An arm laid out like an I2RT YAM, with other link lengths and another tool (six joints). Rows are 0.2 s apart.
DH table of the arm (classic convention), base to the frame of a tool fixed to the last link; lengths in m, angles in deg. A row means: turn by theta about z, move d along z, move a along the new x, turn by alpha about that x. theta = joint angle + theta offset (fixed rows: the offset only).
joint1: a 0.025; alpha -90; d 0.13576; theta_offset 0
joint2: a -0.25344; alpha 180; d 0; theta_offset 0
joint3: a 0.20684; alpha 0; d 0; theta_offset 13.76
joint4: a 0.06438; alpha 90; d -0.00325; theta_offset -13.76
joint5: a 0; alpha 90; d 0.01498; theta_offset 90
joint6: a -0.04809; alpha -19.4; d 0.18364; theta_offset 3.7
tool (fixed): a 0; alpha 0; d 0.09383; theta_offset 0
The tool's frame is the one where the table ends.
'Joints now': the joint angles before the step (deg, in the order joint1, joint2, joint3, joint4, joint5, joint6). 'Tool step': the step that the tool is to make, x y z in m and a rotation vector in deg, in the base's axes. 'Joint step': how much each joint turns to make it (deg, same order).
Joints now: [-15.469 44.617 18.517 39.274 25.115 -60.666]
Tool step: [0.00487 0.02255 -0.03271 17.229 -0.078 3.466]
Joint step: [0.088 -2.955 8.666 -23.914 -1.331 18.593]
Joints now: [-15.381 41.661 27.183 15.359 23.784 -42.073]
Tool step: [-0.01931 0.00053 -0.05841 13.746 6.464 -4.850]
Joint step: [-0.067 3.221 6.034 -18.484 3.364 13.309]
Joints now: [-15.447 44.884 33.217 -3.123 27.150 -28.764]
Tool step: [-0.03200 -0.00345 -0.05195 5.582 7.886 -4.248]
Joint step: [-1.603 1.792 0.189 -9.579 1.384 4.380]
